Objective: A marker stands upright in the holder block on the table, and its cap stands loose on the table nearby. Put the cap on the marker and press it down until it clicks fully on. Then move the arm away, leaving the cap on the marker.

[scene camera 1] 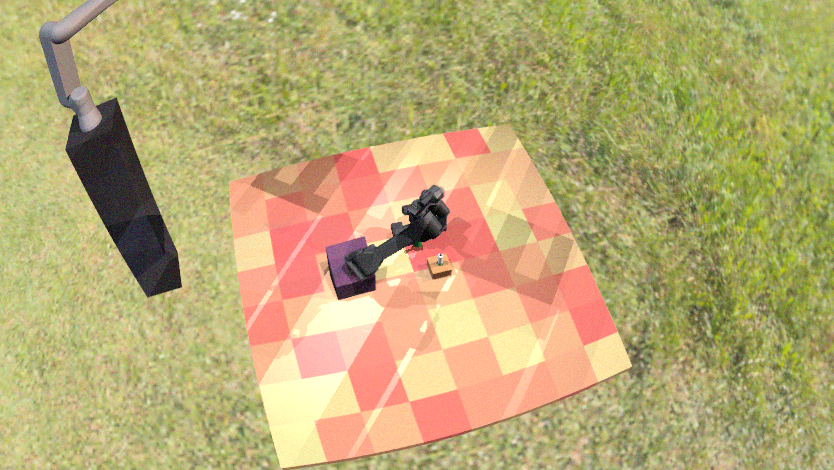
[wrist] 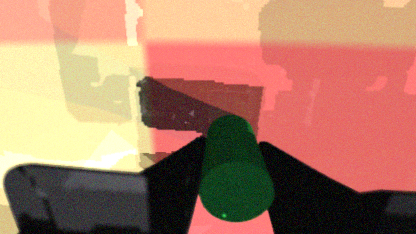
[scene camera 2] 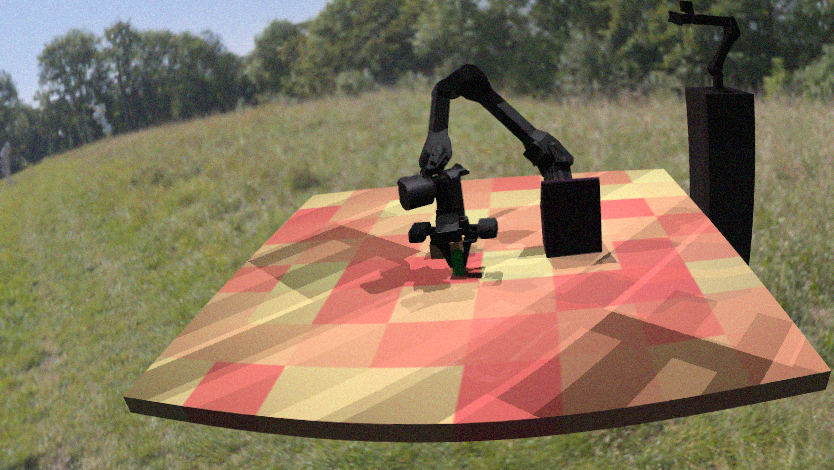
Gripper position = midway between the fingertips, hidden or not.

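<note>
There's a green marker cap (wrist: 235, 183) here, and I'm carrying it in my gripper (scene camera 2: 458, 267). You'd also find the gripper (wrist: 231, 147) in the wrist picture.
</note>
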